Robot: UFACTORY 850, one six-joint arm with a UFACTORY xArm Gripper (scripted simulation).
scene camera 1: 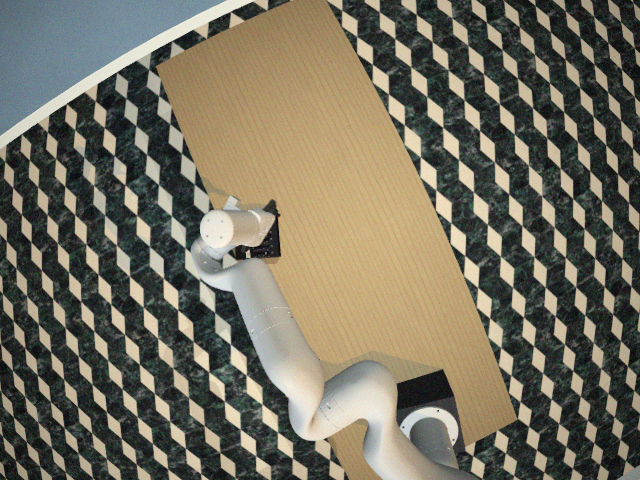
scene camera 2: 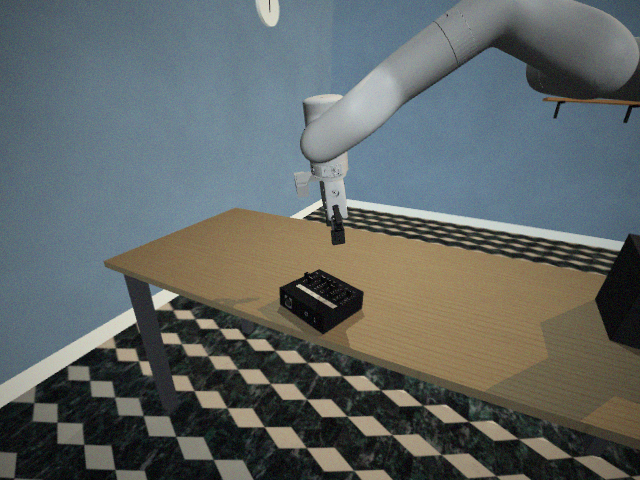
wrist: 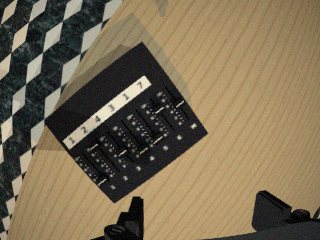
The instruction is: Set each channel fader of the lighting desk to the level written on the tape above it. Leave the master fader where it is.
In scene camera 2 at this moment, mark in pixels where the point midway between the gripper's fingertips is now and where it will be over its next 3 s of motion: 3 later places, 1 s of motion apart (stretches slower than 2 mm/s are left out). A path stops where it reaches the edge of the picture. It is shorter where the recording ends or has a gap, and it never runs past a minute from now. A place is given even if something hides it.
The gripper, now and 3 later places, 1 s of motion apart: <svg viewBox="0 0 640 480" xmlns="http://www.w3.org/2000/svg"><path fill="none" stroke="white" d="M335 234L333 236L325 242L324 244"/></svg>
